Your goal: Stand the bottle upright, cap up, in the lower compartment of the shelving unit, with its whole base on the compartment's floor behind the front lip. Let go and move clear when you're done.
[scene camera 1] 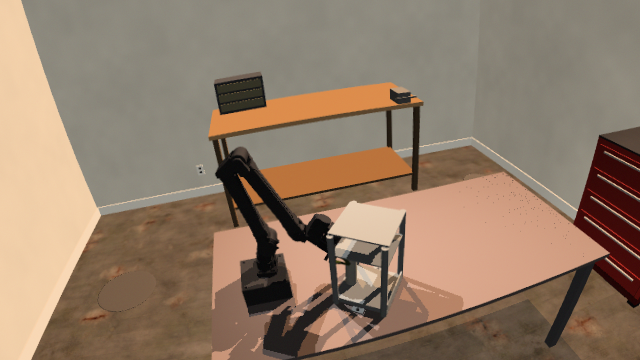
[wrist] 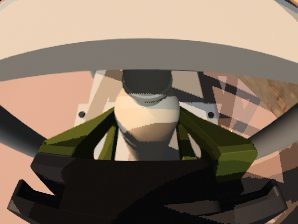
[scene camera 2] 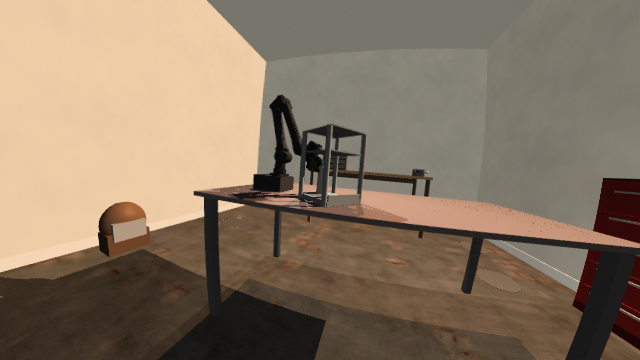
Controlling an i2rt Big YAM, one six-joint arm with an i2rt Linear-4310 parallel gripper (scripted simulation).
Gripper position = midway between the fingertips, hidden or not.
I see my gripper (wrist: 147, 112) and a shelving unit (scene camera 1: 361, 226).
The shelving unit also shows in the wrist view (wrist: 250, 45).
